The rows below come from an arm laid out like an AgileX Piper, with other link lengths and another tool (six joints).
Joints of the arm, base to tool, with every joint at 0 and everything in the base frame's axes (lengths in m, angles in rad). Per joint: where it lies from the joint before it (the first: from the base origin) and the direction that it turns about. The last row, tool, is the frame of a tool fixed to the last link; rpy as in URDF.
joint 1: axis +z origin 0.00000 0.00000 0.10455
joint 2: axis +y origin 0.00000 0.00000 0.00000
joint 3: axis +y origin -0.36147 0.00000 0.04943
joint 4: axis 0.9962 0 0.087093 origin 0.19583 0.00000 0.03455
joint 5: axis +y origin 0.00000 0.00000 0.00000
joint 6: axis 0.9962 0 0.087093 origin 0.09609 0.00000 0.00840
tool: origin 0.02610 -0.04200 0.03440 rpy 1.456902 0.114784 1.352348
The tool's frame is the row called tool.
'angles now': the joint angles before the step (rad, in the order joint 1, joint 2, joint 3, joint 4, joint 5, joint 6). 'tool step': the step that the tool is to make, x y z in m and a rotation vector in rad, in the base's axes. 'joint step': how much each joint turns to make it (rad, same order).
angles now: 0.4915 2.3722 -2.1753 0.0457 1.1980 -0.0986
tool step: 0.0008 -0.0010 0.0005 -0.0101 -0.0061 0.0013
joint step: 0.0000 0.0005 -0.0016 -0.0119 0.0004 0.0000
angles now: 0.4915 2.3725 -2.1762 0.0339 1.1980 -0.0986
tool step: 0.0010 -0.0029 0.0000 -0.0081 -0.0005 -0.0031
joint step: -0.0040 0.0000 0.0001 -0.0074 0.0033 0.0000
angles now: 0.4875 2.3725 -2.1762 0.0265 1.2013 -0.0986
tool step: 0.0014 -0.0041 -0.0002 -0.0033 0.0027 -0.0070
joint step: -0.0074 0.0001 -0.0003 -0.0017 0.0041 -0.0001
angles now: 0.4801 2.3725 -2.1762 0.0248 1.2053 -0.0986
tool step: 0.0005 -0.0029 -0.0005 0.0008 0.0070 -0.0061
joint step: -0.0058 0.0000 -0.0001 0.0039 0.0059 0.0001
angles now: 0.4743 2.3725 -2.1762 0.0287 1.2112 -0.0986
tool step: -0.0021 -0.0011 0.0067 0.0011 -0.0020 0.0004
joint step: -0.0001 -0.0123 -0.0024 0.0001 0.0125 -0.0002
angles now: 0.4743 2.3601 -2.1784 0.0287 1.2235 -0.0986
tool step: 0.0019 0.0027 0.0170 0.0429 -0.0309 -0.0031
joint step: -0.0020 -0.0090 -0.0513 0.0241 0.0132 0.0001
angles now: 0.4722 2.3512 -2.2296 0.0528 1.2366 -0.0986
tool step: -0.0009 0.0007 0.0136 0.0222 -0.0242 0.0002
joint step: 0.0001 -0.0155 -0.0204 0.0088 0.0043 0.0000
